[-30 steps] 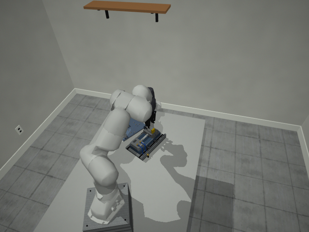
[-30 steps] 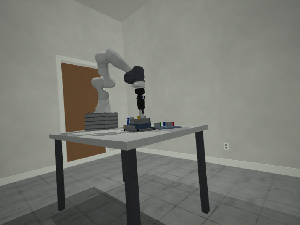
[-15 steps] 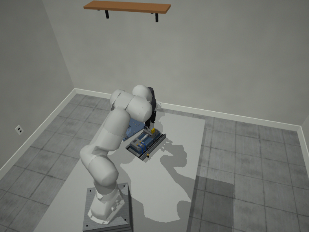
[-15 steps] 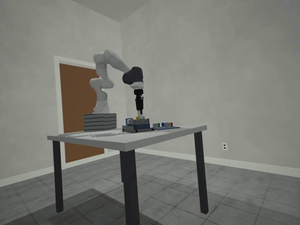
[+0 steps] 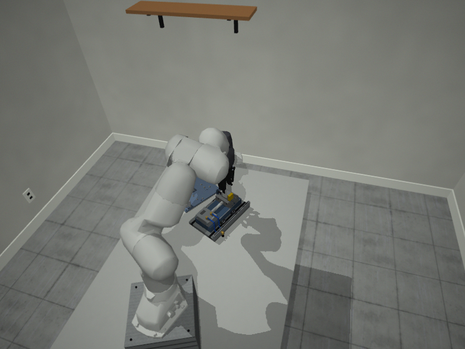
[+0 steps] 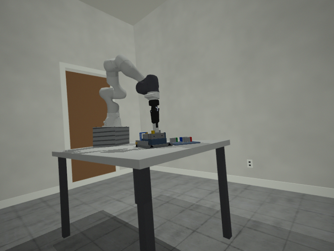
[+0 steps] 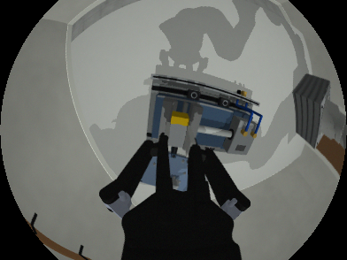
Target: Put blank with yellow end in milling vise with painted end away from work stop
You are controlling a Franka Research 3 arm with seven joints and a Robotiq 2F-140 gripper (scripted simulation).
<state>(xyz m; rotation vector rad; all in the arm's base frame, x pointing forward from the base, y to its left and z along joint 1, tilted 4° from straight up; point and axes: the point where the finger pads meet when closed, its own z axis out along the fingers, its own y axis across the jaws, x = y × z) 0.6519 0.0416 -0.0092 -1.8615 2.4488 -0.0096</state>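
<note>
The yellow-ended blank is 40 mm below my hand. Also, from my hand: milling vise 100 mm below, 70 mm behind, 20 mm to the left; green-ended blank 230 mm to the left, 110 mm below, 80 mm behind; work stop rod 50 mm to the left, 50 mm below, 10 mm ahead.
</note>
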